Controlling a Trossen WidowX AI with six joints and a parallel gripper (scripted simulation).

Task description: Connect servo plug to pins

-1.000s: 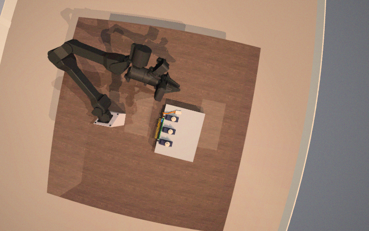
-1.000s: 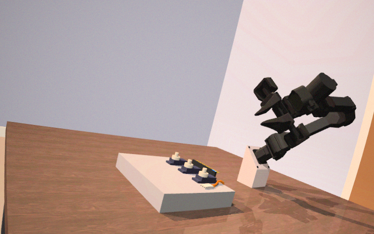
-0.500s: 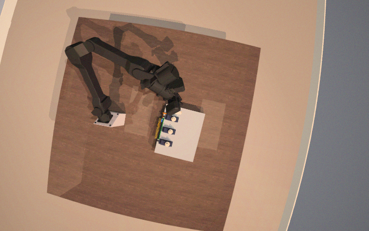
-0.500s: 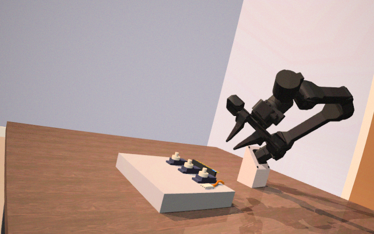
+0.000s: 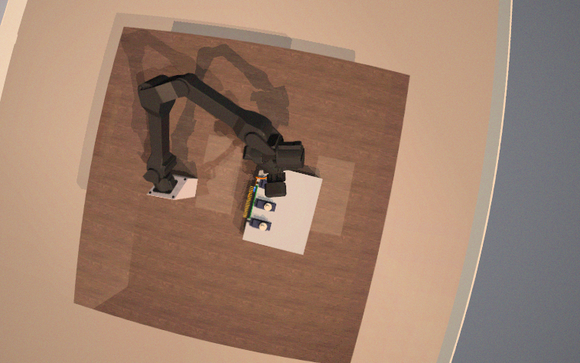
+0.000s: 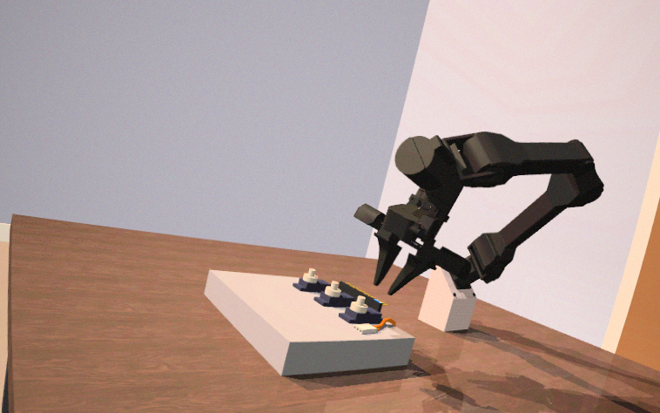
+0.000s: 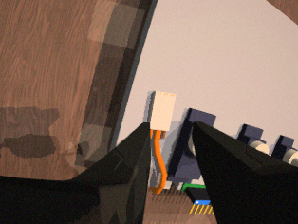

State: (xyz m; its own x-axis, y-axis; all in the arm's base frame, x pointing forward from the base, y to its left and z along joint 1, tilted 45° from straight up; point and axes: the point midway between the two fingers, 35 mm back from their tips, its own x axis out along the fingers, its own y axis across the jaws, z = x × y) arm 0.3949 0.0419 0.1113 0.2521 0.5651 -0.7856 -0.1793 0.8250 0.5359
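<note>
My gripper tip is now 90 mm past the blue band, 70 mm to the left of it and 50 mm above it. From my gripper tip the other things lie so: holder: 140 mm to the right, 100 mm below, 60 mm ahead.
</note>
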